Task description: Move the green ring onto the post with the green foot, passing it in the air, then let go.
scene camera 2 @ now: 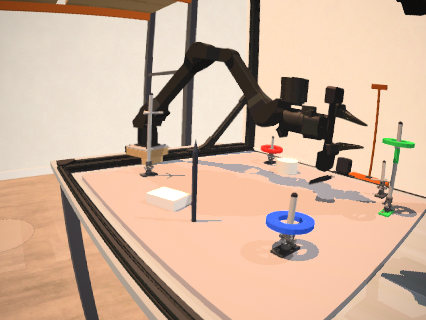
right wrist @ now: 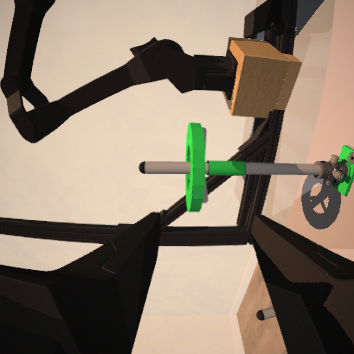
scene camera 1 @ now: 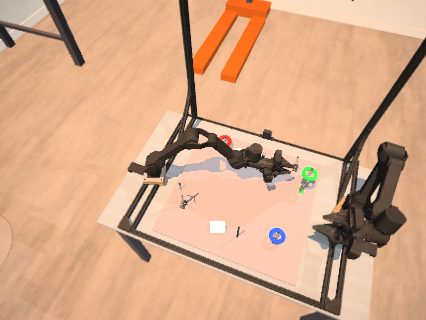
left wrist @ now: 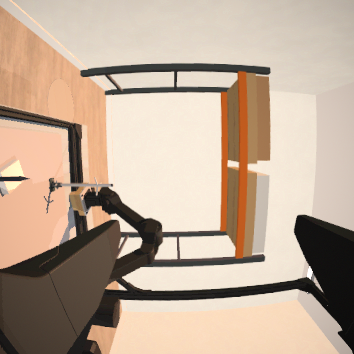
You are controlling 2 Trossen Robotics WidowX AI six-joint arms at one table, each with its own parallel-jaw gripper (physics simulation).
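Frame: origin at the left arm's base, x back, y right, z up, level; millimetres.
Seen in the pictures: left gripper, fingertip midpoint: (scene camera 1: 317,222) (left wrist: 209,227); right gripper, fingertip midpoint: (scene camera 2: 365,136) (right wrist: 206,222) (scene camera 1: 292,170); left arm's base, origin of the base link: (right wrist: 229,74); right arm's base, origin of the base link: (scene camera 1: 154,172) (left wrist: 87,198).
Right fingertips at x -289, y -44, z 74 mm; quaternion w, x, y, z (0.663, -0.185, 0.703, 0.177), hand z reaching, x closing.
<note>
Offsets run from my right fingertips to a thing's top centre. "pt": to the spot under its first point.
The green ring @[dx +68, dy +34, dz +5 mm] (scene camera 1: 304,174) (scene camera 2: 406,145) (right wrist: 198,185) is around the post with the green foot @[pt dx +72, dy +32, dz -77 mm] (scene camera 2: 393,180) (right wrist: 280,169), high up, at the upper end of the post's green band. The post's grey tip sticks out above the ring. The green foot @[pt dx +72, dy +26, dz -145 mm] (scene camera 1: 301,190) stands on the mat. My right gripper (scene camera 1: 295,171) (scene camera 2: 364,136) (right wrist: 206,222) is partly open and empty, beside the ring and apart from it. My left gripper (scene camera 1: 320,222) (left wrist: 209,227) is wide open and empty, near the table's right edge in scene camera 1, away from the ring.
A blue ring @[dx +119, dy -253, dz -99 mm] (scene camera 1: 270,236) (scene camera 2: 291,230) and a red ring @[dx -383, dy -24, dz -97 mm] (scene camera 2: 265,149) are on short posts. A short post @[pt dx -28, dy +118, dz -91 mm] (scene camera 2: 383,172) stands near the green foot. A tall grey post @[pt dx -296, dy -409, dz -48 mm] (scene camera 2: 149,135), black spike @[dx -12, dy -358, dz -11 mm] (scene camera 2: 194,185), white box @[dx -103, dy -388, dz -131 mm] (scene camera 1: 217,227) (scene camera 2: 168,198) and white cylinder @[dx -280, dy -25, dz -116 mm] (scene camera 2: 287,166) also stand there.
</note>
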